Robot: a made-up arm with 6 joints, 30 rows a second.
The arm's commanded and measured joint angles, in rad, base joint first. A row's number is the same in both.
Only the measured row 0 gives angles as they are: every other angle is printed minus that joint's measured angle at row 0.
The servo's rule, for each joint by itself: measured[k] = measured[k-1] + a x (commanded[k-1-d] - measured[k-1]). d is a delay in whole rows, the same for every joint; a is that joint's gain. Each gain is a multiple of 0.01, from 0.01 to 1. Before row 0 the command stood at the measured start. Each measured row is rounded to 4 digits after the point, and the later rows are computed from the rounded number. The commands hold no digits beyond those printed.
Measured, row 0: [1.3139, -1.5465, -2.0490, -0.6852, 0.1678, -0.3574]
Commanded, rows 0 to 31: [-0.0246, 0.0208, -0.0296, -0.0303, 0.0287, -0.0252]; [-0.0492, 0.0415, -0.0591, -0.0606, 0.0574, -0.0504]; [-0.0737, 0.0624, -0.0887, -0.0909, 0.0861, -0.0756]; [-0.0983, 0.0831, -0.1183, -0.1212, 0.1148, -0.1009]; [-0.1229, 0.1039, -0.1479, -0.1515, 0.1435, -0.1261]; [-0.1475, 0.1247, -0.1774, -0.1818, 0.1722, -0.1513]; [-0.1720, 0.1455, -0.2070, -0.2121, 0.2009, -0.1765]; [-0.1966, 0.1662, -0.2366, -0.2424, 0.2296, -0.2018]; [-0.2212, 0.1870, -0.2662, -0.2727, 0.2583, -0.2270]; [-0.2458, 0.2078, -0.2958, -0.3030, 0.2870, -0.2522]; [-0.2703, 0.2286, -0.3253, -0.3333, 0.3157, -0.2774]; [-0.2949, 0.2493, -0.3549, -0.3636, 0.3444, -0.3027]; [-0.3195, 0.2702, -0.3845, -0.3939, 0.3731, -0.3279]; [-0.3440, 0.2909, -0.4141, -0.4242, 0.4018, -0.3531]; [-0.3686, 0.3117, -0.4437, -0.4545, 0.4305, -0.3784]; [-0.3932, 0.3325, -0.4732, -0.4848, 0.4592, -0.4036]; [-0.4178, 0.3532, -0.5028, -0.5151, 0.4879, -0.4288]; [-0.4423, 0.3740, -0.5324, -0.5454, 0.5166, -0.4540]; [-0.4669, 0.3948, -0.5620, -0.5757, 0.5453, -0.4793]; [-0.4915, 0.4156, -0.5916, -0.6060, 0.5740, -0.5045]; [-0.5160, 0.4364, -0.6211, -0.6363, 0.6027, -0.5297]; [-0.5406, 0.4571, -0.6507, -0.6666, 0.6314, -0.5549]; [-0.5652, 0.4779, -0.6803, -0.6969, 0.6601, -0.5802]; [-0.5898, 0.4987, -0.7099, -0.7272, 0.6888, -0.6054]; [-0.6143, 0.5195, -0.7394, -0.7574, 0.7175, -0.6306]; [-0.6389, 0.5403, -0.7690, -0.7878, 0.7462, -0.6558]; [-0.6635, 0.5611, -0.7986, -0.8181, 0.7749, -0.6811]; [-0.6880, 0.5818, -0.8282, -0.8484, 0.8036, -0.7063]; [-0.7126, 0.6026, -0.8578, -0.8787, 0.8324, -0.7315]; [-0.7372, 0.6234, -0.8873, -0.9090, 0.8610, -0.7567]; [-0.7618, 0.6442, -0.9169, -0.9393, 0.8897, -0.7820]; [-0.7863, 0.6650, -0.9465, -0.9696, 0.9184, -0.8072]
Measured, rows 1 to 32: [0.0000, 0.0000, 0.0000, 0.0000, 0.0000, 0.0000]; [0.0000, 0.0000, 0.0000, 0.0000, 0.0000, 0.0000]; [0.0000, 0.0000, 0.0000, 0.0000, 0.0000, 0.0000]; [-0.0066, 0.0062, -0.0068, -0.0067, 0.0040, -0.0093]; [-0.0181, 0.0168, -0.0188, -0.0186, 0.0115, -0.0245]; [-0.0331, 0.0305, -0.0349, -0.0345, 0.0219, -0.0434]; [-0.0507, 0.0463, -0.0541, -0.0536, 0.0349, -0.0647]; [-0.0702, 0.0636, -0.0757, -0.0751, 0.0501, -0.0874]; [-0.0911, 0.0819, -0.0991, -0.0986, 0.0672, -0.1110]; [-0.1129, 0.1010, -0.1239, -0.1236, 0.0859, -0.1352]; [-0.1355, 0.1206, -0.1498, -0.1497, 0.1060, -0.1598]; [-0.1586, 0.1405, -0.1766, -0.1768, 0.1273, -0.1847]; [-0.1821, 0.1607, -0.2040, -0.2046, 0.1497, -0.2097]; [-0.2059, 0.1811, -0.2319, -0.2329, 0.1729, -0.2347]; [-0.2299, 0.2016, -0.2602, -0.2617, 0.1969, -0.2599]; [-0.2541, 0.2222, -0.2888, -0.2908, 0.2216, -0.2851]; [-0.2784, 0.2428, -0.3176, -0.3201, 0.2468, -0.3103]; [-0.3028, 0.2635, -0.3466, -0.3497, 0.2725, -0.3355]; [-0.3272, 0.2842, -0.3757, -0.3794, 0.2986, -0.3607]; [-0.3517, 0.3049, -0.4049, -0.4093, 0.3251, -0.3859]; [-0.3762, 0.3256, -0.4342, -0.4392, 0.3519, -0.4111]; [-0.4007, 0.3464, -0.4636, -0.4692, 0.3790, -0.4363]; [-0.4252, 0.3672, -0.4930, -0.4993, 0.4063, -0.4615]; [-0.4497, 0.3880, -0.5225, -0.5294, 0.4338, -0.4867]; [-0.4742, 0.4087, -0.5520, -0.5596, 0.4615, -0.5119]; [-0.4988, 0.4295, -0.5815, -0.5898, 0.4893, -0.5372]; [-0.5234, 0.4503, -0.6110, -0.6200, 0.5172, -0.5624]; [-0.5479, 0.4711, -0.6405, -0.6502, 0.5452, -0.5876]; [-0.5725, 0.4919, -0.6701, -0.6805, 0.5733, -0.6128]; [-0.5971, 0.5127, -0.6997, -0.7108, 0.6015, -0.6381]; [-0.6216, 0.5334, -0.7293, -0.7411, 0.6298, -0.6633]; [-0.6462, 0.5542, -0.7589, -0.7714, 0.6582, -0.6885]
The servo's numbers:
d 3
a 0.27 0.30 0.23 0.22 0.14 0.37

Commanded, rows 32 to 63: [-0.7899, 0.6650, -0.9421, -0.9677, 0.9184, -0.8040]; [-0.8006, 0.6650, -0.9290, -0.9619, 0.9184, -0.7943]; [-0.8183, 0.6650, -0.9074, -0.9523, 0.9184, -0.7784]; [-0.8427, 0.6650, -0.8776, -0.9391, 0.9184, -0.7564]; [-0.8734, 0.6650, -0.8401, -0.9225, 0.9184, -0.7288]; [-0.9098, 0.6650, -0.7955, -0.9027, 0.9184, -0.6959]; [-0.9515, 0.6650, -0.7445, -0.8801, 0.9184, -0.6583]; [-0.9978, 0.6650, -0.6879, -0.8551, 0.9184, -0.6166]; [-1.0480, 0.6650, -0.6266, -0.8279, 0.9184, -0.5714]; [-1.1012, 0.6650, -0.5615, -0.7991, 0.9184, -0.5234]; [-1.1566, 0.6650, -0.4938, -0.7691, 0.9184, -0.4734]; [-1.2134, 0.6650, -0.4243, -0.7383, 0.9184, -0.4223]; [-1.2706, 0.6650, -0.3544, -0.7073, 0.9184, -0.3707]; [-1.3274, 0.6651, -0.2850, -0.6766, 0.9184, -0.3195]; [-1.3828, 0.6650, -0.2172, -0.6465, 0.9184, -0.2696]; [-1.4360, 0.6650, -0.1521, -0.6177, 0.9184, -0.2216]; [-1.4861, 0.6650, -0.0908, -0.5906, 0.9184, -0.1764]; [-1.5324, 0.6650, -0.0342, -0.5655, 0.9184, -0.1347]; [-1.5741, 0.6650, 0.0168, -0.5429, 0.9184, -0.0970]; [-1.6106, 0.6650, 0.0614, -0.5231, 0.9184, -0.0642]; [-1.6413, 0.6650, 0.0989, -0.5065, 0.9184, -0.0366]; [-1.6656, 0.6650, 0.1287, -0.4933, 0.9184, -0.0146]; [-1.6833, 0.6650, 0.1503, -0.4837, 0.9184, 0.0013]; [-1.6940, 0.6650, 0.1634, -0.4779, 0.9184, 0.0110]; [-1.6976, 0.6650, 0.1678, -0.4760, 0.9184, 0.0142]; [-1.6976, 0.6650, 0.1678, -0.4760, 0.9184, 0.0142]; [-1.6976, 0.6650, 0.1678, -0.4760, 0.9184, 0.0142]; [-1.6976, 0.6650, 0.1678, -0.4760, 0.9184, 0.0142]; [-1.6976, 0.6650, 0.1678, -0.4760, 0.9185, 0.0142]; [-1.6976, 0.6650, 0.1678, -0.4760, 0.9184, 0.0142]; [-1.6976, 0.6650, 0.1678, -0.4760, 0.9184, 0.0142]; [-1.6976, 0.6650, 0.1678, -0.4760, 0.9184, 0.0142]
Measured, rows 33 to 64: [-0.6708, 0.5750, -0.7884, -0.8017, 0.6866, -0.7137]; [-0.6954, 0.5958, -0.8180, -0.8320, 0.7150, -0.7390]; [-0.7199, 0.6166, -0.8476, -0.8623, 0.7435, -0.7642]; [-0.7388, 0.6311, -0.8693, -0.8855, 0.7680, -0.7789]; [-0.7555, 0.6413, -0.8830, -0.9023, 0.7891, -0.7846]; [-0.7725, 0.6484, -0.8886, -0.9133, 0.8072, -0.7823]; [-0.7915, 0.6534, -0.8861, -0.9190, 0.8228, -0.7727]; [-0.8136, 0.6569, -0.8755, -0.9198, 0.8362, -0.7565]; [-0.8396, 0.6593, -0.8571, -0.9160, 0.8477, -0.7341]; [-0.8698, 0.6610, -0.8312, -0.9081, 0.8576, -0.7061]; [-0.9044, 0.6622, -0.7982, -0.8964, 0.8661, -0.6730]; [-0.9432, 0.6630, -0.7587, -0.8813, 0.8734, -0.6354]; [-0.9859, 0.6636, -0.7133, -0.8632, 0.8797, -0.5940]; [-1.0320, 0.6640, -0.6628, -0.8425, 0.8851, -0.5494]; [-1.0810, 0.6643, -0.6079, -0.8196, 0.8898, -0.5024]; [-1.1322, 0.6645, -0.5496, -0.7949, 0.8938, -0.4537]; [-1.1849, 0.6647, -0.4887, -0.7689, 0.8972, -0.4040]; [-1.2383, 0.6648, -0.4263, -0.7420, 0.9002, -0.3543]; [-1.2917, 0.6649, -0.3632, -0.7147, 0.9027, -0.3052]; [-1.3442, 0.6649, -0.3005, -0.6874, 0.9049, -0.2575]; [-1.3950, 0.6649, -0.2393, -0.6606, 0.9068, -0.2121]; [-1.4434, 0.6649, -0.1804, -0.6347, 0.9084, -0.1695]; [-1.4885, 0.6649, -0.1248, -0.6101, 0.9098, -0.1305]; [-1.5298, 0.6649, -0.0733, -0.5873, 0.9110, -0.0958]; [-1.5665, 0.6649, -0.0268, -0.5666, 0.9120, -0.0658]; [-1.5980, 0.6649, 0.0139, -0.5484, 0.9129, -0.0410]; [-1.6239, 0.6649, 0.0483, -0.5329, 0.9137, -0.0218]; [-1.6438, 0.6649, 0.0758, -0.5204, 0.9144, -0.0085]; [-1.6583, 0.6649, 0.0970, -0.5106, 0.9150, -0.0001]; [-1.6689, 0.6649, 0.1133, -0.5030, 0.9155, 0.0052]; [-1.6766, 0.6649, 0.1258, -0.4971, 0.9159, 0.0085]; [-1.6823, 0.6649, 0.1355, -0.4925, 0.9163, 0.0106]
